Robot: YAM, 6 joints.
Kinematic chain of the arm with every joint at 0, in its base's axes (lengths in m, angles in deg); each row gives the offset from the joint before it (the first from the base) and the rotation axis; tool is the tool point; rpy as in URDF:
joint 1: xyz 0 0 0.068 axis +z
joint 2: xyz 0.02 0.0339 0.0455 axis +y
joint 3: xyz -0.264 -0.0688 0 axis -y
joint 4: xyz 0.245 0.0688 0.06 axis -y
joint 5: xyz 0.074 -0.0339 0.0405 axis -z
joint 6: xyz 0.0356 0 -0.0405 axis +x
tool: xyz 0 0 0 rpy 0 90 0
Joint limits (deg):
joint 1: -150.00..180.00
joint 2: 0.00..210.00
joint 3: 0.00..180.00
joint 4: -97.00..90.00
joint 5: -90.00..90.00
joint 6: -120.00..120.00
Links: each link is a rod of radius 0.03 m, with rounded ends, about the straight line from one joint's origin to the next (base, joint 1, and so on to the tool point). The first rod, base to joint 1, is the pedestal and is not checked.
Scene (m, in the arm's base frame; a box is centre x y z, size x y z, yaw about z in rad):
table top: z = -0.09
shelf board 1: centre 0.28 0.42 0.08 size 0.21 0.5 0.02 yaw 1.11
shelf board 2: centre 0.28 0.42 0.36 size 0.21 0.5 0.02 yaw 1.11
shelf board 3: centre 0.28 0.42 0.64 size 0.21 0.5 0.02 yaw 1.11
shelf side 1: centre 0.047 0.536 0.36 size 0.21 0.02 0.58 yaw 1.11
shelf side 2: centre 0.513 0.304 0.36 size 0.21 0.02 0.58 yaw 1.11
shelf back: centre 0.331 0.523 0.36 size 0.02 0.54 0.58 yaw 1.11
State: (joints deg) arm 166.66 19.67 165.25 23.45 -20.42 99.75
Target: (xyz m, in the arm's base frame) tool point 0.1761 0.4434 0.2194
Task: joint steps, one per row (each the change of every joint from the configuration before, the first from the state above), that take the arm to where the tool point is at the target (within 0.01 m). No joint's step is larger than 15 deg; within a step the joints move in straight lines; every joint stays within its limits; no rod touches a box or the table.
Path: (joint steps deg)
1: -12.16 8.09 -13.97 -5.27 0.79 0.00
2: -12.16 8.09 -13.96 -5.27 0.80 0.00
3: -12.16 8.09 -13.97 -5.27 0.79 0.00
4: -12.16 8.09 -13.97 -5.27 0.79 0.00
5: -12.16 8.09 -13.96 -5.27 0.79 0.00
6: -12.16 8.09 -13.97 -5.27 0.80 0.00
7: -12.16 8.09 -13.97 -5.27 0.79 0.00
8: -12.15 8.08 -13.97 -5.27 0.79 0.00
9: -0.66 11.03 11.05 6.49 0.51 0.00
10: -0.66 11.02 11.05 6.50 0.52 0.00
11: -0.66 11.03 11.04 6.49 0.51 0.00

